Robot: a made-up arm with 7 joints. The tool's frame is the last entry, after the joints. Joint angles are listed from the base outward.
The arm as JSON. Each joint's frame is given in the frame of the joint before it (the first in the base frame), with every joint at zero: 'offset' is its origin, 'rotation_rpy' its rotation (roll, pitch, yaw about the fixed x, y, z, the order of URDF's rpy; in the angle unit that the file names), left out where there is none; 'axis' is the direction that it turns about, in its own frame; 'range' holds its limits. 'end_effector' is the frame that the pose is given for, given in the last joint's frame.
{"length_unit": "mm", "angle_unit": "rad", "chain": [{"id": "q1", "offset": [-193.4, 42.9, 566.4], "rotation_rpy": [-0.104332, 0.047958, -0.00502], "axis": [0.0, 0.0, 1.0], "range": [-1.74, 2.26]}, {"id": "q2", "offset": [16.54, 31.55, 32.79], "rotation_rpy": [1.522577, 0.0, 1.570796], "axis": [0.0, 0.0, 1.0], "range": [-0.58, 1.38]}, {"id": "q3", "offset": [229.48, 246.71, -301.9], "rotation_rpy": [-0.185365, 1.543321, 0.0], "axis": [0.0, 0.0, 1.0], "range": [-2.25, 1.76]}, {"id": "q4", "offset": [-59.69, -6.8, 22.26], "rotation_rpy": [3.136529, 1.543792, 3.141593], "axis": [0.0, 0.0, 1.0], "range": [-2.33, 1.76]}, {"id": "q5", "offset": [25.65, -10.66, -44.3], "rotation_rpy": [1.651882, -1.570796, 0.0], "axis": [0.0, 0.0, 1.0], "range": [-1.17, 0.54]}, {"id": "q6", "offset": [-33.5, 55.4, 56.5], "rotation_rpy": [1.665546, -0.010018, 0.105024], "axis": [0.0, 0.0, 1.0], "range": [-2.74, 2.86]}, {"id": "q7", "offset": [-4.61, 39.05, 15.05], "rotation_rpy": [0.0, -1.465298, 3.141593], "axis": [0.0, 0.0, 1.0], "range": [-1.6, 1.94]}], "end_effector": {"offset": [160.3, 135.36, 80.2], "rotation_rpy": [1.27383, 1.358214, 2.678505]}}
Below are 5 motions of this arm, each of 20 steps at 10 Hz.
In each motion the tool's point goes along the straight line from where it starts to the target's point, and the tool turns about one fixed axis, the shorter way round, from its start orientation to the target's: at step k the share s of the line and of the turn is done. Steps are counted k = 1, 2, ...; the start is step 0. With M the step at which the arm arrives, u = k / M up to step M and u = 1 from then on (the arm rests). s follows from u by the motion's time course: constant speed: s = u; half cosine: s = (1 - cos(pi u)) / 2; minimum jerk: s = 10 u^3 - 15 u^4 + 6 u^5.
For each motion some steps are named. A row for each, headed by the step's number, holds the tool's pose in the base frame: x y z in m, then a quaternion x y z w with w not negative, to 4 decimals.
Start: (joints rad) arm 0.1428 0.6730 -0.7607 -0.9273 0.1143 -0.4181 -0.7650
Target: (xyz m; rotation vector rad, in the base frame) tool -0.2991 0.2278 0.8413 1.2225 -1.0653 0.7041
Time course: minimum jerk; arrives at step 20
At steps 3, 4, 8, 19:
3: -0.3390 0.1657 0.8063 0.9093 -0.1626 0.2026 0.3251
4: -0.3377 0.1677 0.8074 0.9016 -0.1739 0.2073 0.3374
8: -0.3271 0.1842 0.8167 0.8257 -0.2644 0.2435 0.4348
19: -0.2991 0.2277 0.8413 0.5353 -0.4657 0.3079 0.6339

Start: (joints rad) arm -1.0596 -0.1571 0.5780 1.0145 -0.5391 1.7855 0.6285
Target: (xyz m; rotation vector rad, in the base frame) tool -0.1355 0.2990 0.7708 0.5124 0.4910 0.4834
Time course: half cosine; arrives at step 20
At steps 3, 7, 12, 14, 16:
3: -0.2096 0.3715 0.7517 -0.4789 -0.2771 0.2280 0.8012
7: -0.1925 0.3547 0.7561 -0.3257 -0.1633 0.2489 0.8974
12: -0.1626 0.3255 0.7638 -0.0267 0.0500 0.2575 0.9646
14: -0.1516 0.3148 0.7666 0.0857 0.1278 0.2517 0.9555
16: -0.1430 0.3063 0.7689 0.1739 0.1879 0.2436 0.9355

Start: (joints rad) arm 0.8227 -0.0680 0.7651 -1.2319 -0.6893 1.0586 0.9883
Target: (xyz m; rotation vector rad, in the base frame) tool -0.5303 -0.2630 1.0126 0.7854 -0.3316 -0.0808
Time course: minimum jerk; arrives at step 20
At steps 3, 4, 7, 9, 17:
3: -0.6879 -0.0064 0.8328 0.1900 -0.1475 0.1546 0.9582
4: -0.6829 -0.0146 0.8386 0.1965 -0.1481 0.1485 0.9578
7: -0.6542 -0.0614 0.8713 0.2327 -0.1513 0.1136 0.9540
9: -0.6264 -0.1066 0.9030 0.2671 -0.1541 0.0795 0.9479
17: -0.5346 -0.2560 1.0077 0.3759 -0.1606 -0.0339 0.9120

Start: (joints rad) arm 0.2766 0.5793 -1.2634 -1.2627 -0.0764 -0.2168 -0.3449
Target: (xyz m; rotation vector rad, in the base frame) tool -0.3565 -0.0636 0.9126 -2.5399 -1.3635 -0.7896
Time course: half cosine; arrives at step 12
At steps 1, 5, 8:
1: -0.2947 0.0821 0.9147 0.7466 -0.4379 0.3942 0.3089
5: -0.3169 0.0297 0.9139 0.8918 -0.1209 0.3931 0.1887
8: -0.3408 -0.0265 0.9131 0.9124 0.2363 0.3326 0.0316

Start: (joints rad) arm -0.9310 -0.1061 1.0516 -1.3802 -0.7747 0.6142 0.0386
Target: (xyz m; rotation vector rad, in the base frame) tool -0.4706 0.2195 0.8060 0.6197 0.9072 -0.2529
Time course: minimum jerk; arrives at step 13
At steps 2, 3, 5, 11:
2: -0.1931 0.5089 0.5782 0.4282 -0.4239 -0.4301 0.6722
3: -0.2090 0.4923 0.5913 0.4311 -0.3781 -0.4212 0.7027
5: -0.2681 0.4306 0.6398 0.4300 -0.1990 -0.3768 0.7959
11: -0.4625 0.2280 0.7993 0.3027 0.4068 -0.1323 0.8517

